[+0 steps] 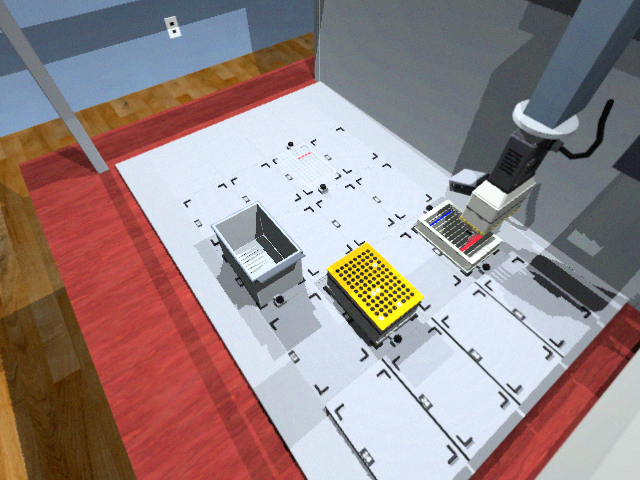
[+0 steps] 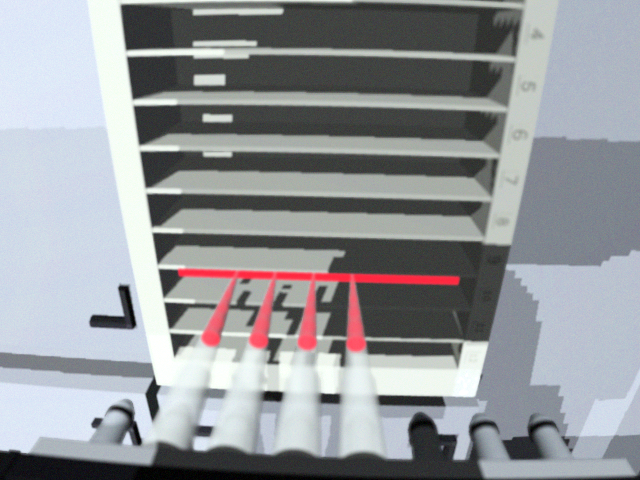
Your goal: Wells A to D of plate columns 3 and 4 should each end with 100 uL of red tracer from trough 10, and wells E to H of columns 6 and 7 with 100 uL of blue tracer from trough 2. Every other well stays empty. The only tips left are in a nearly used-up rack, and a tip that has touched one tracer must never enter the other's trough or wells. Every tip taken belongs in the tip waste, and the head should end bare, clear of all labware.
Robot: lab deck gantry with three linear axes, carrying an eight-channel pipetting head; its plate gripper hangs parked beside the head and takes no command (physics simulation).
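The pipetting head (image 1: 498,204) (image 2: 310,467) is over the trough block (image 1: 483,258) (image 2: 129,206). Four neighbouring channels carry white tips (image 2: 356,397); their lower parts are red and their ends meet the red liquid (image 1: 470,241) (image 2: 413,279) in trough 10. The blue liquid (image 1: 440,218) lies near the block's far end. The clear plate (image 1: 317,175) shows one short red row of wells (image 1: 305,155). The yellow tip rack (image 1: 336,273) has mostly dark holes and several white tips. The open grey waste bin (image 1: 284,286) stands left of it. The parked plate gripper's fingers cannot be made out.
A grey angular part (image 1: 467,180) shows behind the head. Black corner brackets and small knobs (image 1: 397,338) mark the white deck. Bare channel ends (image 2: 422,423) (image 2: 121,410) stand on both sides of the tips. A grey post (image 1: 67,113) rises at the left.
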